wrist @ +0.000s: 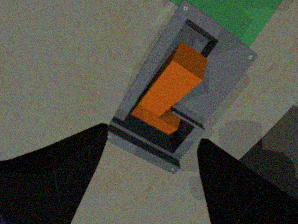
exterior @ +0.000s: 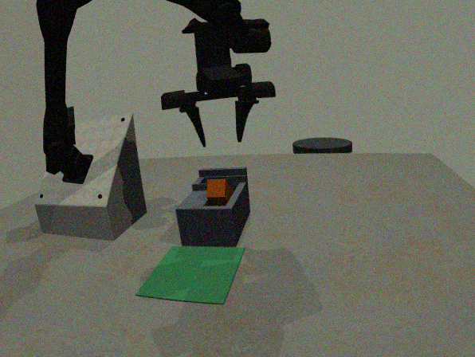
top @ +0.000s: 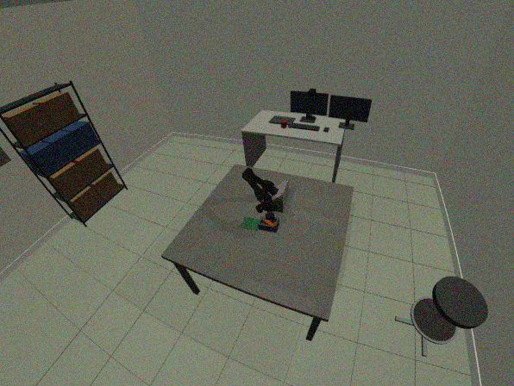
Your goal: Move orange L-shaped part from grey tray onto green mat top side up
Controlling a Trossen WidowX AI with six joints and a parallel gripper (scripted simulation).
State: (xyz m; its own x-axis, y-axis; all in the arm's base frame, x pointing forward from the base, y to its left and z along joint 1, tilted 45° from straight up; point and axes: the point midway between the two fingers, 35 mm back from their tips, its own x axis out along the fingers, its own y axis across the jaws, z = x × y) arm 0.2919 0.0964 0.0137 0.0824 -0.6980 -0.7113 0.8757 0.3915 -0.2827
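Now: gripper tip 2 cm past the orange L-shaped part, 1 cm to the right of it and 10 cm above it. The rest, counted from my gripper tip: green mat 17 cm to the right, 16 cm below.
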